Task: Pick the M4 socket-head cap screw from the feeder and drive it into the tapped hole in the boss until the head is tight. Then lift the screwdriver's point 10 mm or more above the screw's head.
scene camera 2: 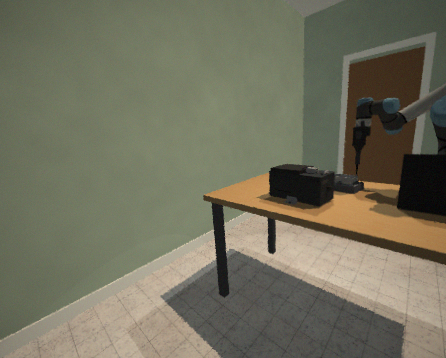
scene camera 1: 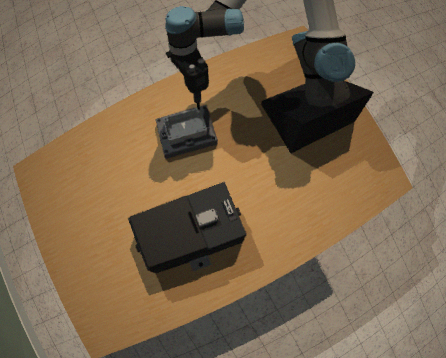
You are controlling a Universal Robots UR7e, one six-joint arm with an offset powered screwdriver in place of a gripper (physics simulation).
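The screwdriver [scene camera 1: 198, 107] [scene camera 2: 357, 172] points straight down, its thin point at the back right corner of the grey housing [scene camera 1: 176, 151] [scene camera 2: 348, 188]. Whether the point touches the housing or stands a little above it is too small to tell. The boss and its tapped hole cannot be made out under the point. The M4 screw cannot be made out at the point or in the housing, so whether the screwdriver holds it cannot be told. The black feeder [scene camera 1: 167, 232] [scene camera 2: 299, 184] stands apart from the screwdriver, with a light plate [scene camera 1: 207, 217] on its top.
The wooden table [scene camera 1: 100, 165] [scene camera 2: 370, 212] carries the housing, the feeder and the arm's black base block [scene camera 1: 320, 120] [scene camera 2: 422, 182]. The base block stands right of the housing in scene camera 1. A green wall [scene camera 2: 150, 125] and a brown door [scene camera 2: 382, 90] stand beyond the table.
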